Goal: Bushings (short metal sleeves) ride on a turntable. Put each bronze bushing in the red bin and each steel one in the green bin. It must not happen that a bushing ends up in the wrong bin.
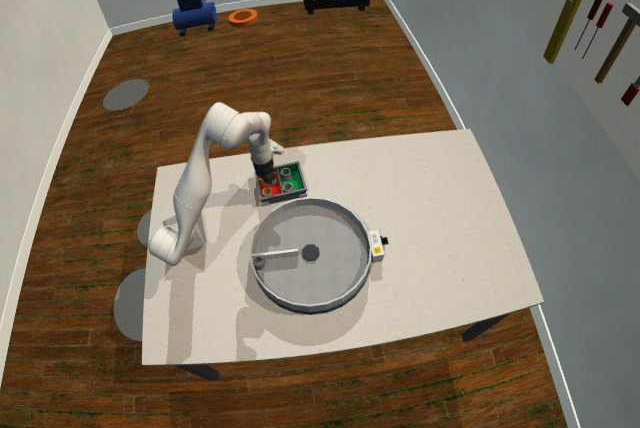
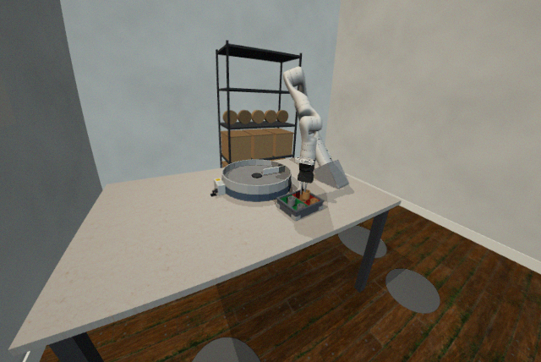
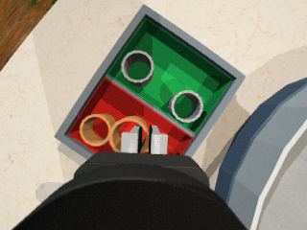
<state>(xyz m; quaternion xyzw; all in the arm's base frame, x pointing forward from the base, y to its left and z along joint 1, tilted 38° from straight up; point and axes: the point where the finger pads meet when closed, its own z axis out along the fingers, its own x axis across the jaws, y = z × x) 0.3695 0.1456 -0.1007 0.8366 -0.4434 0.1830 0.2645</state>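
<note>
Now: hand 6 cm above the bin, 3 cm short of it and 1 cm to the right of it. The rest, counted from my hand: grey turntable (33 cm to the right, 8 cm ahead, 3 cm below).
</note>
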